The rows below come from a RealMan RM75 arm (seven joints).
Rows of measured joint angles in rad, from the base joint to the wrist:
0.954 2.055 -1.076 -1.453 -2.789 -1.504 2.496
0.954 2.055 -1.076 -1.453 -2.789 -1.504 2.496
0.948 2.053 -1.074 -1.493 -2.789 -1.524 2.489
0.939 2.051 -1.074 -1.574 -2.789 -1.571 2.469
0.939 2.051 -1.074 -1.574 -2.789 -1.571 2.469
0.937 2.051 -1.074 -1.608 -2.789 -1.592 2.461
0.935 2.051 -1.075 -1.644 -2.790 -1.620 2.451
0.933 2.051 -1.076 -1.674 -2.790 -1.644 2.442
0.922 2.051 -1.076 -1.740 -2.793 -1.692 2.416
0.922 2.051 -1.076 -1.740 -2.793 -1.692 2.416
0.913 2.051 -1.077 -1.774 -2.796 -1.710 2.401
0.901 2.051 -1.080 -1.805 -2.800 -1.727 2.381
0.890 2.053 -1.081 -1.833 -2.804 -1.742 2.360
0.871 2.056 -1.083 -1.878 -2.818 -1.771 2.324
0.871 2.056 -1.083 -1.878 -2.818 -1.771 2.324
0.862 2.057 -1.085 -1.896 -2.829 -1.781 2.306
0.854 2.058 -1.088 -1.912 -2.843 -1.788 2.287
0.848 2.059 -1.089 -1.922 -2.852 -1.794 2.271
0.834 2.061 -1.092 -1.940 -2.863 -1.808 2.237
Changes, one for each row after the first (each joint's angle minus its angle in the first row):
0.000 0.000 0.000 0.000 0.000 0.000 0.000
-0.006 -0.002 0.002 -0.040 0.000 -0.020 -0.007
-0.015 -0.004 0.002 -0.121 0.000 -0.067 -0.027
-0.015 -0.004 0.002 -0.121 0.000 -0.067 -0.027
-0.017 -0.004 0.002 -0.155 0.000 -0.088 -0.035
-0.019 -0.004 0.001 -0.191 -0.001 -0.116 -0.045
-0.021 -0.004 0.000 -0.221 -0.001 -0.140 -0.054
-0.032 -0.004 0.000 -0.287 -0.004 -0.188 -0.080
-0.032 -0.004 0.000 -0.287 -0.004 -0.188 -0.080
-0.041 -0.004 -0.001 -0.321 -0.007 -0.206 -0.095
-0.053 -0.004 -0.004 -0.352 -0.011 -0.223 -0.115
-0.064 -0.002 -0.005 -0.380 -0.015 -0.238 -0.136
-0.083 0.001 -0.007 -0.425 -0.029 -0.267 -0.172
-0.083 0.001 -0.007 -0.425 -0.029 -0.267 -0.172
-0.092 0.002 -0.009 -0.443 -0.040 -0.277 -0.190
-0.100 0.003 -0.012 -0.459 -0.054 -0.284 -0.209
-0.106 0.004 -0.013 -0.469 -0.063 -0.290 -0.225
-0.120 0.006 -0.016 -0.487 -0.074 -0.304 -0.259

